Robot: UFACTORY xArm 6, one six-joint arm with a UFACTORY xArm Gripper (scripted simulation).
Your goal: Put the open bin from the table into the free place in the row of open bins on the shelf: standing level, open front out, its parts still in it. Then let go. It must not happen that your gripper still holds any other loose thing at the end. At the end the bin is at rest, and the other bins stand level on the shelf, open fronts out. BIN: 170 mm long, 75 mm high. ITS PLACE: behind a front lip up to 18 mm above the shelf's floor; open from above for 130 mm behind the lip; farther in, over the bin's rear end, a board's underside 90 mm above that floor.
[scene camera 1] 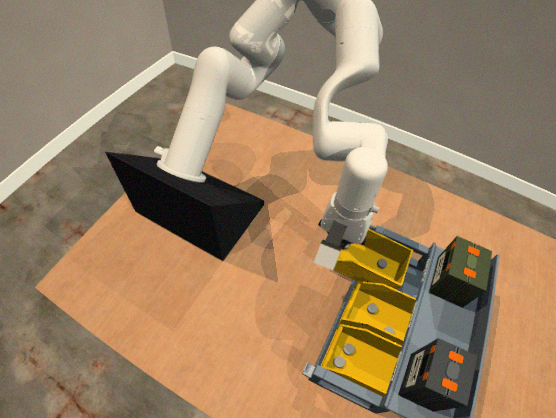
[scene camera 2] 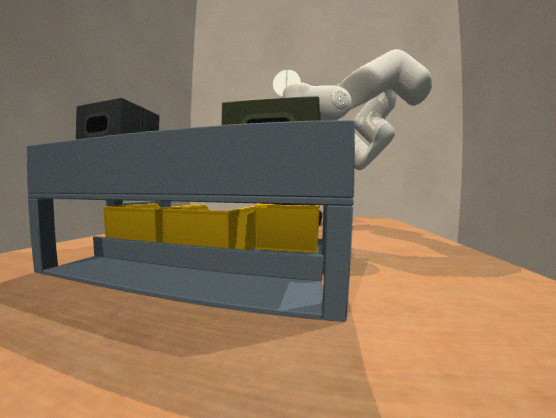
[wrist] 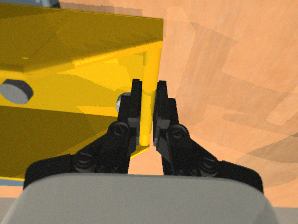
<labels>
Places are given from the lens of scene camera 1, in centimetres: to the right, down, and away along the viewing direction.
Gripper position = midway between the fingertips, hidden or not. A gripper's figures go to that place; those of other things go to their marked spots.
my gripper (scene camera 1: 336,246): 14, 9, 81
yellow open bin (scene camera 1: 377,246): 24, 9, 81
yellow open bin (scene camera 1: 373,360): 21, 33, 68
</labels>
